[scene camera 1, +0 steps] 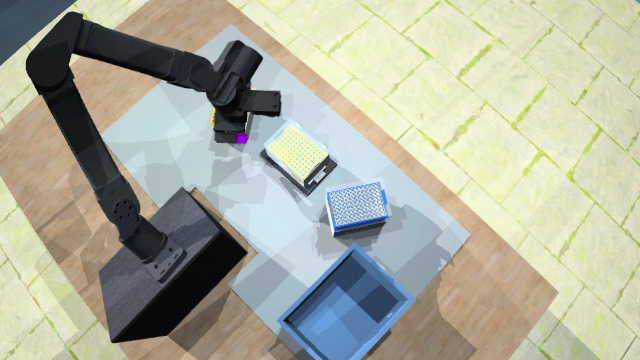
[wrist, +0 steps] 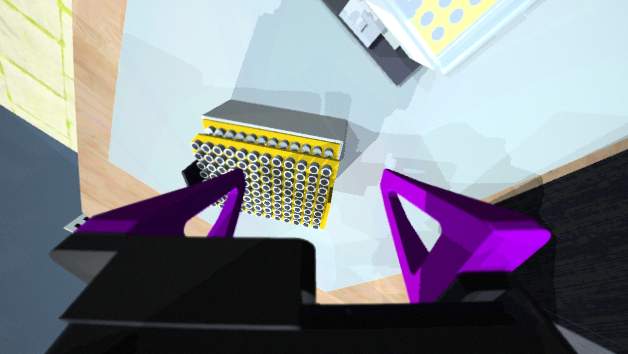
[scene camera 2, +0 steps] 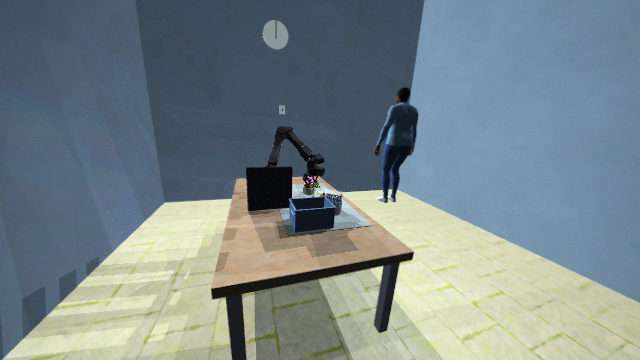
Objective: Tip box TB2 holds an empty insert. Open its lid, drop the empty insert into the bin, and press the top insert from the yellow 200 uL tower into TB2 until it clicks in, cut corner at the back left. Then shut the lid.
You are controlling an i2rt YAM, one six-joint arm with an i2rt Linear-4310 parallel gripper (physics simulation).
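The yellow tip tower stands on the mat, mostly hidden by the gripper in scene camera 1. In the wrist view its top insert sits offset, and a row of tips shows beside it; whether it is tilted is unclear. My gripper is open and empty above the tower. One purple fingertip overlaps the tower's left part; the other is right of it, over the mat. The tip box holds a yellow insert with empty holes under a clear lid that appears shut. Its TB2 label is not readable.
A blue tip tower stands between the tip box and the blue bin. The black arm base block stands beside the grey mat. A person stands beyond the table.
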